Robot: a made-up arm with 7 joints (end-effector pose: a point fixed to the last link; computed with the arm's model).
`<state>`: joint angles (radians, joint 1 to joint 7).
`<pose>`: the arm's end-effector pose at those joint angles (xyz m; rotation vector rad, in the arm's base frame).
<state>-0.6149 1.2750 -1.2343 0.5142 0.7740 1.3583 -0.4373</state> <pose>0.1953 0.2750 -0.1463 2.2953 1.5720 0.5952</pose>
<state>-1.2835 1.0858 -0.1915 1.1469 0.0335 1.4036 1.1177</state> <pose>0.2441 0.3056 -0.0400 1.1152 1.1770 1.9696</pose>
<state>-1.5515 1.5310 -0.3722 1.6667 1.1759 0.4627 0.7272</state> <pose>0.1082 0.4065 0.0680 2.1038 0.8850 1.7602</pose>
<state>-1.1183 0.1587 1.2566 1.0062 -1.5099 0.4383 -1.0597</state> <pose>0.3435 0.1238 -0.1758 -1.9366 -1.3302 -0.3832</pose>
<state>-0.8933 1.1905 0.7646 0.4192 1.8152 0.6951 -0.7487</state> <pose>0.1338 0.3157 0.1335 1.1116 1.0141 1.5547</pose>
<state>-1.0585 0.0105 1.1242 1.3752 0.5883 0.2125 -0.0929</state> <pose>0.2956 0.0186 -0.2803 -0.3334 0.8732 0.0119</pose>
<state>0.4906 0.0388 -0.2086 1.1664 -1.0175 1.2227 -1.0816</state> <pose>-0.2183 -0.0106 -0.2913 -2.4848 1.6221 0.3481</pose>
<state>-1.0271 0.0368 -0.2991 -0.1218 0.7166 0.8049 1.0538</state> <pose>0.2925 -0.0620 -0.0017 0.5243 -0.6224 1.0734</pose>
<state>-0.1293 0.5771 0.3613 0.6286 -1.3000 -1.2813 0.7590</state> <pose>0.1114 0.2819 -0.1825 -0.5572 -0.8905 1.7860</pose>
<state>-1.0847 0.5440 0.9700 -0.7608 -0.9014 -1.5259 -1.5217</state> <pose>0.0368 0.1583 0.0419 -1.8843 2.3330 -0.4661</pose>
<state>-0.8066 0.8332 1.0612 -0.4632 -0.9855 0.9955 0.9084</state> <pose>0.1508 0.2080 0.1050 -0.4271 -0.4837 0.9502</pose>
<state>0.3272 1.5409 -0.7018 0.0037 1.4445 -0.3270 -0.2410</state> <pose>0.0328 0.2265 -0.2194 2.1441 0.4750 -2.2440</pose>
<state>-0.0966 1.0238 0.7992 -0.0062 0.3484 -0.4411 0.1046</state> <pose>0.1783 0.2522 0.0287 1.4548 -0.6139 0.4602</pose>
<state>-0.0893 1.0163 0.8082 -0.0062 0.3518 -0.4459 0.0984</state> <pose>0.1765 0.2535 0.0273 1.4574 -0.6047 0.4596</pose>
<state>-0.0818 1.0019 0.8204 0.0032 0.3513 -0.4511 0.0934</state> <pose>0.1740 0.2572 0.0239 1.4479 -0.5868 0.4694</pose>
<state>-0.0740 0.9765 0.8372 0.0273 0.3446 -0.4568 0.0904</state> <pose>0.1700 0.2645 0.0171 1.4188 -0.5551 0.4951</pose>
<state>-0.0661 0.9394 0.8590 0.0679 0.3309 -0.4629 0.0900</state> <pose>0.1640 0.2755 0.0061 1.3674 -0.5086 0.5385</pose>
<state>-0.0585 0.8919 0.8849 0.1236 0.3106 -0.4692 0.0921</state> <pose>0.1557 0.2890 -0.0096 1.2949 -0.4490 0.5975</pose>
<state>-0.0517 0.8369 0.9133 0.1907 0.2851 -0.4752 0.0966</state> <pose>0.1450 0.3030 -0.0298 1.2053 -0.3797 0.6681</pose>
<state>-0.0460 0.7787 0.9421 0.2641 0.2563 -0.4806 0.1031</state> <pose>0.1324 0.3154 -0.0534 1.1053 -0.3059 0.7443</pose>
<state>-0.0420 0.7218 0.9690 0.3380 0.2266 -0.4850 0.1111</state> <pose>0.1190 0.3248 -0.0784 1.0031 -0.2329 0.8198</pose>
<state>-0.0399 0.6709 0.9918 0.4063 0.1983 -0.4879 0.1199</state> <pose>0.1063 0.3306 -0.1023 0.9073 -0.1665 0.8887</pose>
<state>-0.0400 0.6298 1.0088 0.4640 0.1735 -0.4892 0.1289</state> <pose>0.0959 0.3332 -0.1228 0.8254 -0.1118 0.9459</pose>
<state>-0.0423 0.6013 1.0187 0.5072 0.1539 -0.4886 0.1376</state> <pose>0.0888 0.3337 -0.1379 0.7634 -0.0726 0.9882</pose>
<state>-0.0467 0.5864 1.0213 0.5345 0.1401 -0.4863 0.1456</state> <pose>0.0857 0.3336 -0.1469 0.7236 -0.0507 1.0144</pose>
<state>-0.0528 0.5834 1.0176 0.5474 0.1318 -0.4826 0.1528</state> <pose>0.0860 0.3334 -0.1503 0.7040 -0.0445 1.0265</pose>
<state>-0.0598 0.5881 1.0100 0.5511 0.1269 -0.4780 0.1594</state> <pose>0.0886 0.3334 -0.1501 0.6974 -0.0483 1.0298</pose>
